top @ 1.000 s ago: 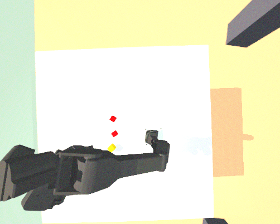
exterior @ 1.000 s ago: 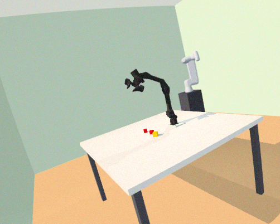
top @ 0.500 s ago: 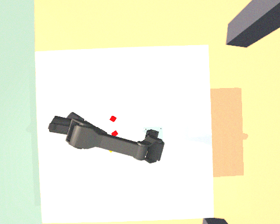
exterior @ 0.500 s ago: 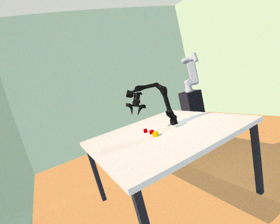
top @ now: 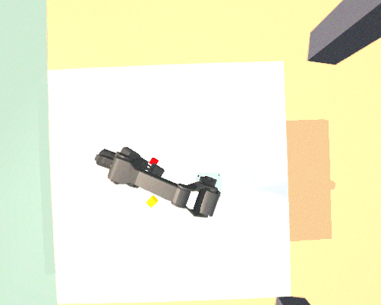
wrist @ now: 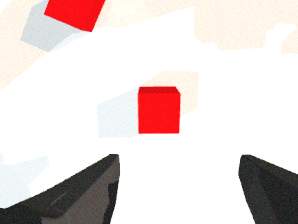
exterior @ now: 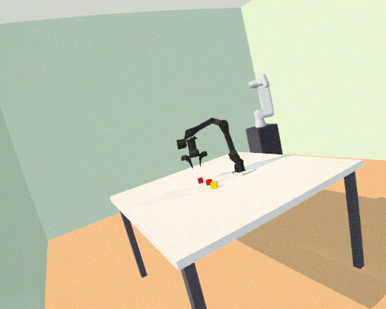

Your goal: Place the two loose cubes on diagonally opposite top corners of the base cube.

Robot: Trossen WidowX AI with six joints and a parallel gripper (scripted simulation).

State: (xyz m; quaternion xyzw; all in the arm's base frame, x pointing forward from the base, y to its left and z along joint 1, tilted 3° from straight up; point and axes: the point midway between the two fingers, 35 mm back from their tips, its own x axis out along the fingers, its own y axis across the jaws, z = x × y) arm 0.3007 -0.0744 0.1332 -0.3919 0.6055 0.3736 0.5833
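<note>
Right now my gripper tip is 2 cm past the yellow base cube, 21 cm to the right of it and 10 cm above it. Round my gripper tip: red cube: 3 cm behind, 11 cm to the left, 10 cm below.
</note>
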